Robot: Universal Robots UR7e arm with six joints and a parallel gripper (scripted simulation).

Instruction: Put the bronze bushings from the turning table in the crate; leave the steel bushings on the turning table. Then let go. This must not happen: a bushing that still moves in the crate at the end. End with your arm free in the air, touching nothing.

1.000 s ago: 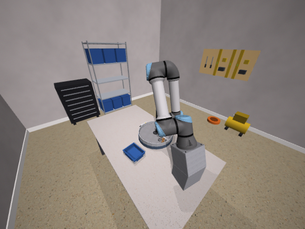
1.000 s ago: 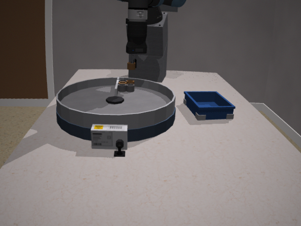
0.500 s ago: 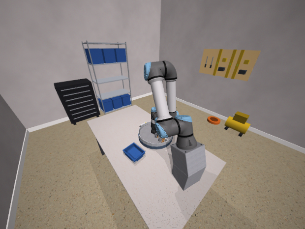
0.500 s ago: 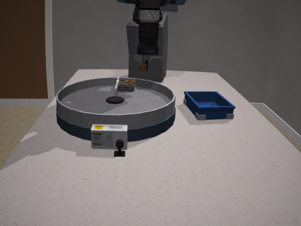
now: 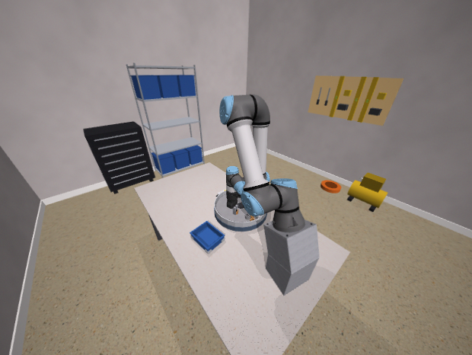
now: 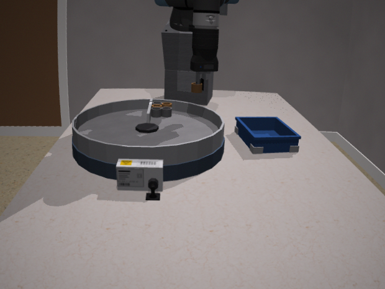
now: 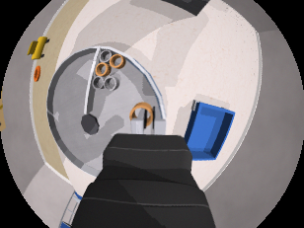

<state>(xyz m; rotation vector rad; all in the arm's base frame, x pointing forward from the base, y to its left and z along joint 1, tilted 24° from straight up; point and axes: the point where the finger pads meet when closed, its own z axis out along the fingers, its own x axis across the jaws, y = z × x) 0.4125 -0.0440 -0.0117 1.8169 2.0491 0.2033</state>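
The blue crate is 190 mm to the left of my hand, 140 mm below it and 80 mm ahead of it. Round my hand: grey turning table 170 mm to the right, 110 mm below, 80 mm ahead.
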